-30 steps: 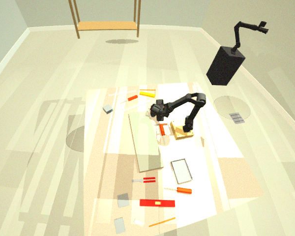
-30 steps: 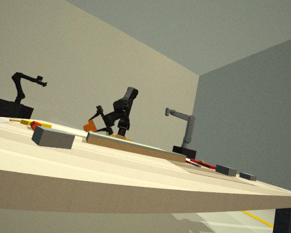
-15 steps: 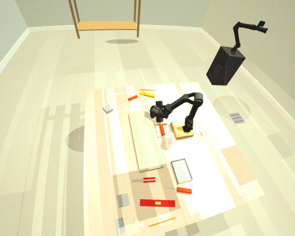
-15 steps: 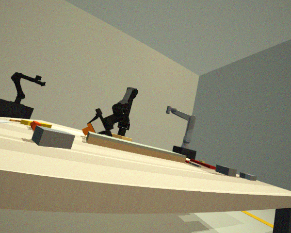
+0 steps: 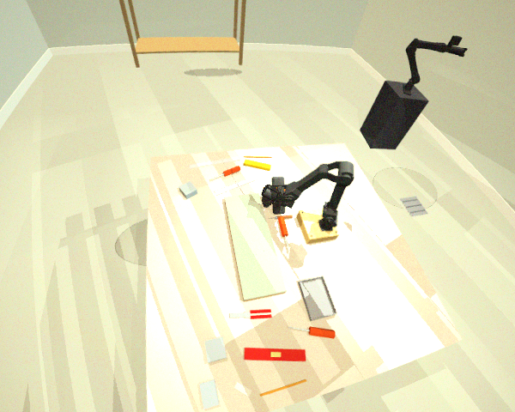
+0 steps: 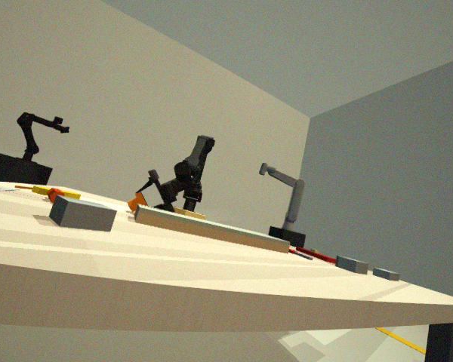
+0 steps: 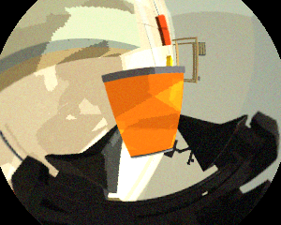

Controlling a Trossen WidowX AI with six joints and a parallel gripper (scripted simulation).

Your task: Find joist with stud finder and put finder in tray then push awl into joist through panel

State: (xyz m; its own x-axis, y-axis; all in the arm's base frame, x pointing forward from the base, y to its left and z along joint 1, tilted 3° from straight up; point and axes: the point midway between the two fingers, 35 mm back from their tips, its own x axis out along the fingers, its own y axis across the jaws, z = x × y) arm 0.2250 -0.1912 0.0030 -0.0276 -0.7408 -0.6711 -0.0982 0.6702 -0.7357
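Right now my gripper tip is 20 mm to the left of the orange stud finder, 20 mm short of it and 20 mm above it. From my gripper tip the other things lie so: yellow bar: 240 mm to the right, 70 mm ahead, 40 mm below; then grey tray: 550 mm to the left, 110 mm behind, 30 mm below; then red level: 740 mm to the left, 100 mm ahead, 30 mm below.
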